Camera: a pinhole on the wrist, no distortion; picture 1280 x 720 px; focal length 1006.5 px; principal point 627.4 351.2 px. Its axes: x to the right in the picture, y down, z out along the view. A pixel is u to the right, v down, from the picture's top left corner.
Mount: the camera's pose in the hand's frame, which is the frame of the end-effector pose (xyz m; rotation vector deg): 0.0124 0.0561 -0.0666 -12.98 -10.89 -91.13
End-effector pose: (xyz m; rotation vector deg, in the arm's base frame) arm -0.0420 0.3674 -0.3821 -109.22 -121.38 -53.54
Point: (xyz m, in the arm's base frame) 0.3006 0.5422 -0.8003
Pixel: 698.8 100.4
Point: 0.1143 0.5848 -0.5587
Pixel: 810.0 483.4
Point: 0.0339 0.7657 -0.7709
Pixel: 1114.3 552.1
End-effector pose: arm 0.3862 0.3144 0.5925 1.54 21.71 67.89
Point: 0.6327 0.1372 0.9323
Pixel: outside the picture
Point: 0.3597 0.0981 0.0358
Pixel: behind the camera
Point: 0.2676 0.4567 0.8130
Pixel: 355.3 378.8
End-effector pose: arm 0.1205 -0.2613 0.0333 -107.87 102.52 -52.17
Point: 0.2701 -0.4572 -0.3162
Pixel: 683.7 567.1
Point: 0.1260 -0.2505 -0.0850
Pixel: 783.9 25.8
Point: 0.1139 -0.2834 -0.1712
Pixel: 495.4 191.0
